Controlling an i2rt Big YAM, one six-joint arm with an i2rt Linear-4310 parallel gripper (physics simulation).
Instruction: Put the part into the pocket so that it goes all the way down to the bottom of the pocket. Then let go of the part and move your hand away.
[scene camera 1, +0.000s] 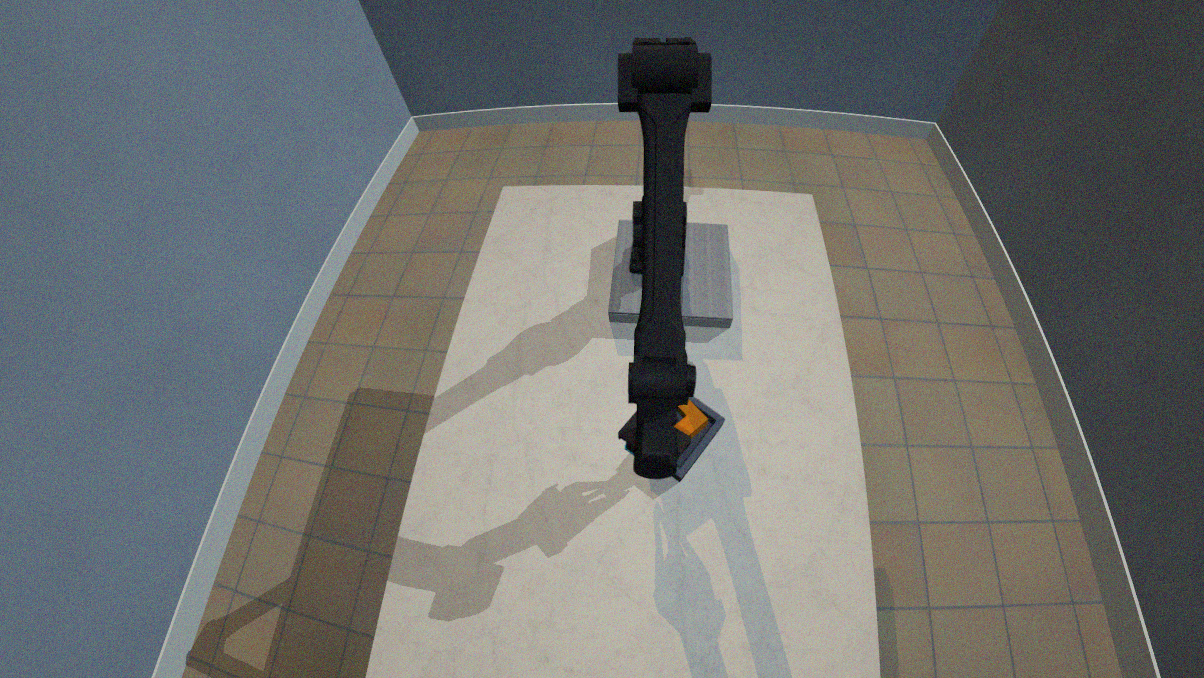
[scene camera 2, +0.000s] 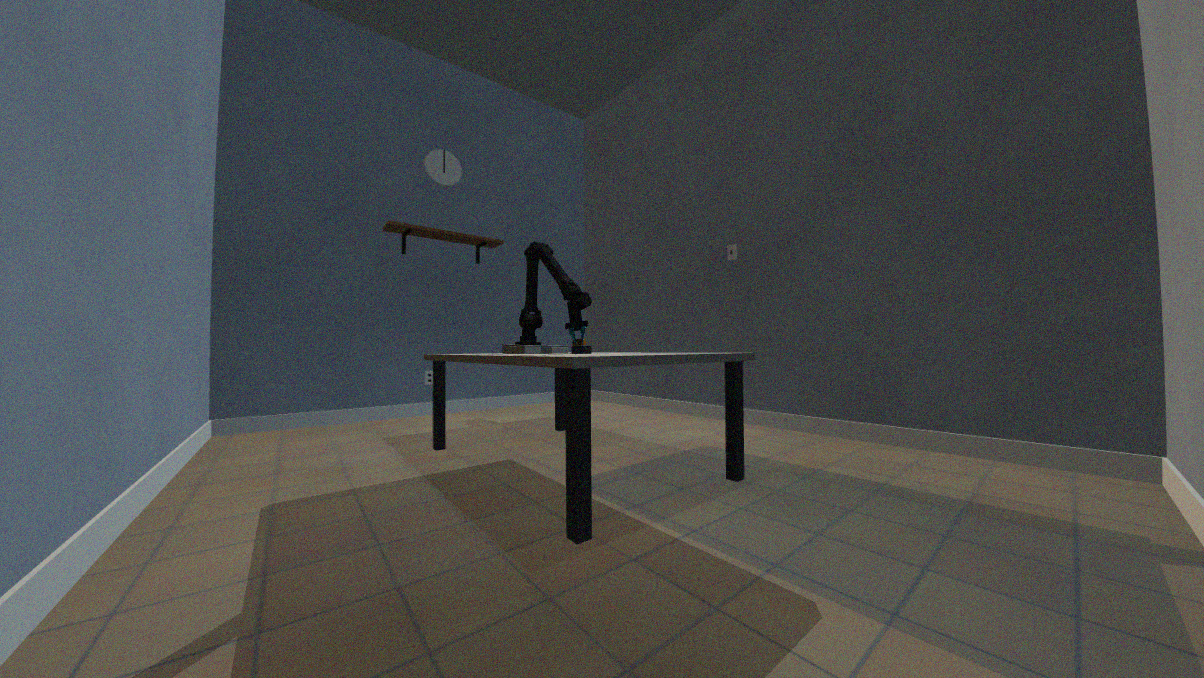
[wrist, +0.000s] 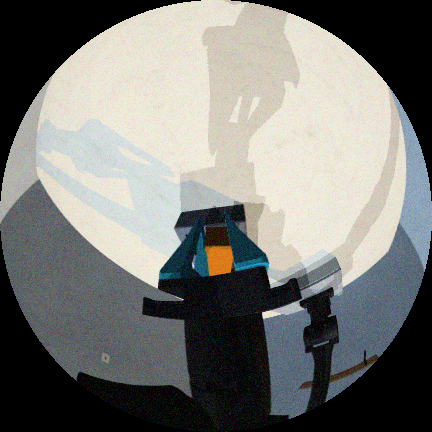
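Where they show: gripper, fingertip midpoint: (scene camera 2: 579, 344) (wrist: 213, 218); arm's base, origin of the base link: (scene camera 2: 528, 344) (wrist: 316, 296).
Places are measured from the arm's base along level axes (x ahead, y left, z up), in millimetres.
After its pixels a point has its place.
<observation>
The orange part (scene camera 1: 692, 418) {x 373, y 95, z 24 mm} (scene camera 2: 579, 342) {x 444, y 40, z 5 mm} (wrist: 219, 260) {x 421, y 52, z 22 mm} is held between the teal fingers of my gripper (scene camera 2: 577, 336) {x 455, y 32, z -6 mm} (wrist: 213, 218) {x 455, y 32, z -6 mm}, which is shut on it. In scene camera 1 the arm hides the fingers, and the part's notched orange top shows beside the arm. The dark grey pocket block (scene camera 1: 700, 448) {x 416, y 116, z -10 mm} (scene camera 2: 581, 349) {x 450, y 47, z -27 mm} (wrist: 187, 218) {x 466, y 72, z -27 mm} stands on the table, turned at an angle, directly beneath the gripper. The part overlaps the block's opening in the view from above. The fingers and the part hide much of the pocket, so its depth in the pocket cannot be told.
The pale table (scene camera 1: 539, 404) {x 354, y -206, z -46 mm} (scene camera 2: 665, 357) {x 1085, y -63, z -54 mm} (wrist: 125, 75) {x 673, y -16, z -46 mm} carries the arm's grey base plate (scene camera 1: 709, 273) {x 26, y 118, z -2 mm} (wrist: 320, 275) {x 145, y -36, z -19 mm} behind the block. The black arm (scene camera 1: 663, 210) {x 264, y 21, z 405 mm} (scene camera 2: 531, 282) {x 66, y -13, z 329 mm} reaches over from that plate. A wall shelf (scene camera 2: 442, 234) hangs in the background. Arm shadows cross the table.
</observation>
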